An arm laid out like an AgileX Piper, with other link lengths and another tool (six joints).
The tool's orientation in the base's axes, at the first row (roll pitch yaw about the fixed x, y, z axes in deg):
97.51, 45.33, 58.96
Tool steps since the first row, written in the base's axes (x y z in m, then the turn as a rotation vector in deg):
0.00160, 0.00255, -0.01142, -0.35, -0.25, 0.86
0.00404, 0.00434, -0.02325, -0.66, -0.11, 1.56
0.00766, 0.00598, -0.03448, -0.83, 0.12, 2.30
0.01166, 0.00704, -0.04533, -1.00, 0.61, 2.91
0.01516, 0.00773, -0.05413, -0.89, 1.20, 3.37
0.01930, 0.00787, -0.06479, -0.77, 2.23, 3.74
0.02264, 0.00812, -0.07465, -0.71, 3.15, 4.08
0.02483, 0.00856, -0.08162, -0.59, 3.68, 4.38
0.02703, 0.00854, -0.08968, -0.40, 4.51, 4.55
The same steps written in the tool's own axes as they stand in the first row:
0.01024, -0.00583, 0.00083, -0.89, 0.30, -0.21
0.02061, -0.01195, 0.00281, -1.41, 0.71, -0.61
0.03090, -0.01718, 0.00577, -1.86, 1.27, -0.95
0.04070, -0.02227, 0.00935, -2.06, 1.88, -1.43
0.04865, -0.02637, 0.01256, -2.00, 2.57, -1.73
0.05781, -0.03176, 0.01677, -1.60, 3.44, -2.28
0.06619, -0.03691, 0.02021, -1.26, 4.20, -2.81
0.07220, -0.04049, 0.02234, -1.11, 4.75, -3.05
0.07872, -0.04507, 0.02486, -0.66, 5.40, -3.40

